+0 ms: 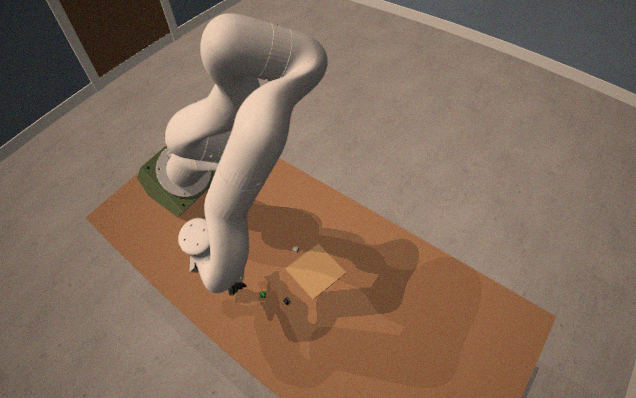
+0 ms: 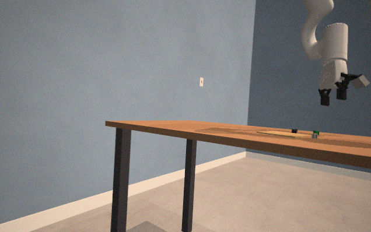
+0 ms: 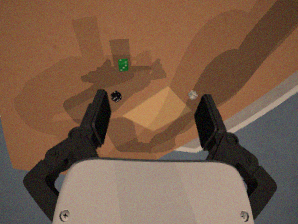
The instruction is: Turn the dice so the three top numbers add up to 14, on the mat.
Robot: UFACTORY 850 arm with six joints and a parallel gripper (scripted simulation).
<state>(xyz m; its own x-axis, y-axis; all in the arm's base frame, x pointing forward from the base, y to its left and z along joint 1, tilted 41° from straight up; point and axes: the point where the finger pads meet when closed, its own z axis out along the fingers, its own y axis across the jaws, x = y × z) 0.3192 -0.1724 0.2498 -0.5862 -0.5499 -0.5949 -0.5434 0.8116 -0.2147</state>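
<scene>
The green die is 13 cm below my hand and 5 cm ahead of it. Also, from my hand: white die: 19 cm to the left, 13 cm below, 4 cm ahead; then black die: 13 cm below, 12 cm ahead, 3 cm to the left; then mat: 16 cm to the left, 14 cm below, 14 cm ahead.
</scene>
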